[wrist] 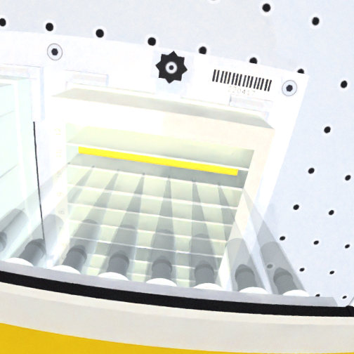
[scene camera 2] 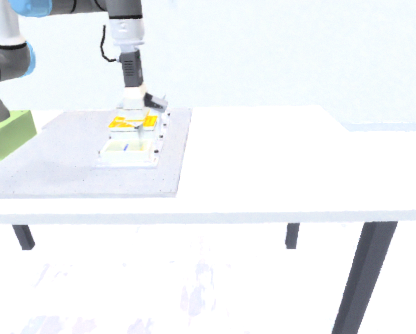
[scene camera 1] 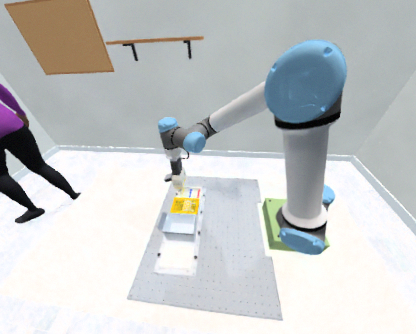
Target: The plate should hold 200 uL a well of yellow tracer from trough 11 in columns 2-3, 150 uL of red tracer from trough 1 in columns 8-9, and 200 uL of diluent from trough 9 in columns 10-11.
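My pipetting head hangs over the far end of the deck row, at the white reservoir. It has no fingers. In the wrist view a row of clear tips points down into the reservoir; their ends show just on the near side of the yellow strip in trough 11. Whether they touch the liquid cannot be told. A blue strip and a red strip show in the reservoir in the scene views. The well plate cannot be made out for certain, nor can its wells' contents.
An orange-topped rack stands beside the reservoir. Next to it stands a grey-blue box, then a pale flat slot. All are on a perforated board. A person stands at the left.
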